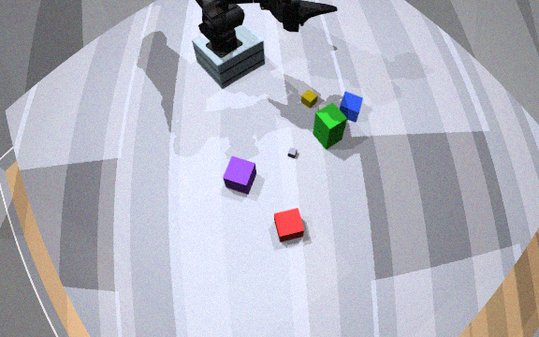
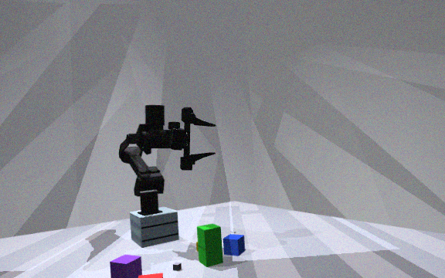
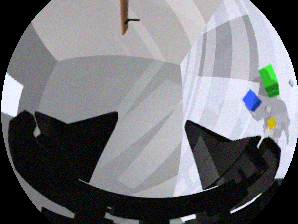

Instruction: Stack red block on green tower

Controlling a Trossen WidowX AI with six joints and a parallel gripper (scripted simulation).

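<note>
My gripper tip is 180 mm short of the red block, 300 mm to the left of it and 290 mm above it. The rest, counted from my gripper tip: tiny grey cube: 70 mm ahead, 180 mm to the right, 310 mm below; then blue block: 80 mm ahead, 10 mm to the right, 290 mm below; then small yellow block: 70 mm to the right, 300 mm below.
</note>
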